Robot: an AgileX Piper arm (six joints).
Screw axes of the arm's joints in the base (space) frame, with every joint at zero. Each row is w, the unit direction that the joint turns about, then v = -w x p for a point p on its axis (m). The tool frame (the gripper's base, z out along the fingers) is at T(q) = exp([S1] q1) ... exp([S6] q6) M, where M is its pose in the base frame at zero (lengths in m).
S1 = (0, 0, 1, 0, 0, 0)
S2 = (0, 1, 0, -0.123, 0, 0)
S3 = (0, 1, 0, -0.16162, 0, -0.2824)
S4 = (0.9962, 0, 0.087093, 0, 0.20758, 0)
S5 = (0, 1, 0, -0.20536, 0, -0.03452)
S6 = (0.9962, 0, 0.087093, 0, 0.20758, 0)
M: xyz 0.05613 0 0.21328 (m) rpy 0 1.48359 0 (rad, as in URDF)
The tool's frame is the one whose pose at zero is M.
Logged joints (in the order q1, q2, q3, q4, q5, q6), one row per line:
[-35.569 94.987 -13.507 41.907 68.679 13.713]
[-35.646 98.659 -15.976 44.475 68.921 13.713]
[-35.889 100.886 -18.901 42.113 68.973 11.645]
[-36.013 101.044 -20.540 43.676 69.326 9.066]
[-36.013 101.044 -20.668 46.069 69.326 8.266]
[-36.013 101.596 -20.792 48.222 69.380 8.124]
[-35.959 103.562 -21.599 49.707 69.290 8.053]
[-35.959 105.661 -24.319 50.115 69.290 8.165]
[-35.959 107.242 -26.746 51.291 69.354 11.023]
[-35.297 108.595 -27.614 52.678 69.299 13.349]
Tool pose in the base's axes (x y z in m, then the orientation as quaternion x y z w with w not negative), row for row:
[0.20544 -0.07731 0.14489 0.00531 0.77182 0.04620 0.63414]
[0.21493 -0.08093 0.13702 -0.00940 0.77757 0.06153 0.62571]
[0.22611 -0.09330 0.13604 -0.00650 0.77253 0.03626 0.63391]
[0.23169 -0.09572 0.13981 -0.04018 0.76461 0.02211 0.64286]
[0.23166 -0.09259 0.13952 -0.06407 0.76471 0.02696 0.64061]
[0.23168 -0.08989 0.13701 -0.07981 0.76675 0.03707 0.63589]
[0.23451 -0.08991 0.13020 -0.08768 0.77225 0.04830 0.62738]
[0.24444 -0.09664 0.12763 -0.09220 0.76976 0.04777 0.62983]
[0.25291 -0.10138 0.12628 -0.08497 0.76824 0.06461 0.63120]
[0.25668 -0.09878 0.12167 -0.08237 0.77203 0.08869 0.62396]
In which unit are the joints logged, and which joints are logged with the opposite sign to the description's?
The joints are logged in degrees. Opposite sign: q4, q5.
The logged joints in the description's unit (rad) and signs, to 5 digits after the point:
[-0.62080 1.65784 -0.23574 -0.73142 -1.19867 0.23934]
[-0.62214 1.72192 -0.27883 -0.77624 -1.20290 0.23934]
[-0.62638 1.76079 -0.32988 -0.73501 -1.20381 0.20324]
[-0.62855 1.76355 -0.35849 -0.76229 -1.20997 0.15823]
[-0.62855 1.76355 -0.36072 -0.80406 -1.20997 0.14427]
[-0.62855 1.77318 -0.36289 -0.84163 -1.21091 0.14179]
[-0.62760 1.80750 -0.37697 -0.86755 -1.20934 0.14055]
[-0.62760 1.84413 -0.42445 -0.87467 -1.20934 0.14251]
[-0.62760 1.87173 -0.46681 -0.89520 -1.21046 0.19239]
[-0.61605 1.89534 -0.48196 -0.91940 -1.20950 0.23298]

